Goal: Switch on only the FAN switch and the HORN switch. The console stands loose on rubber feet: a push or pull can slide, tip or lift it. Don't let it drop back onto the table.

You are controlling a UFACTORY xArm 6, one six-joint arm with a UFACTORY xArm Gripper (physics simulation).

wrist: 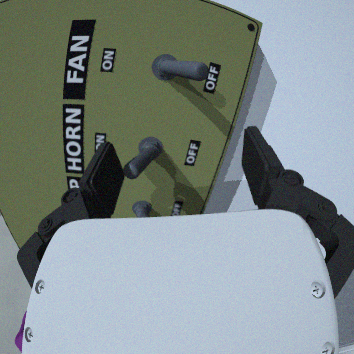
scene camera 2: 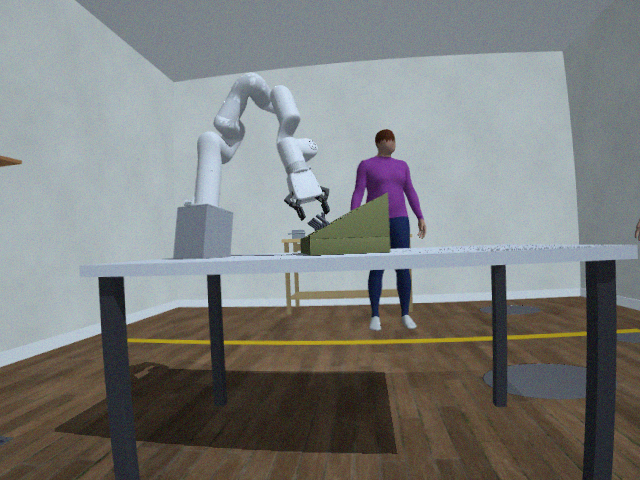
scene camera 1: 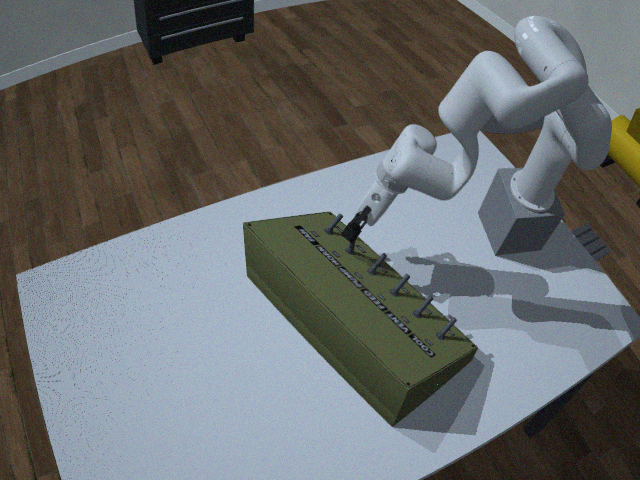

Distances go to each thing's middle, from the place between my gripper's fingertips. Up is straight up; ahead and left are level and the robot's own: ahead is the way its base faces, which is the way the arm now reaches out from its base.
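There is the olive wedge console (scene camera 1: 395, 358), and my gripper is 90 mm short of it. My gripper is also 140 mm to the right of the console and 50 mm above it.
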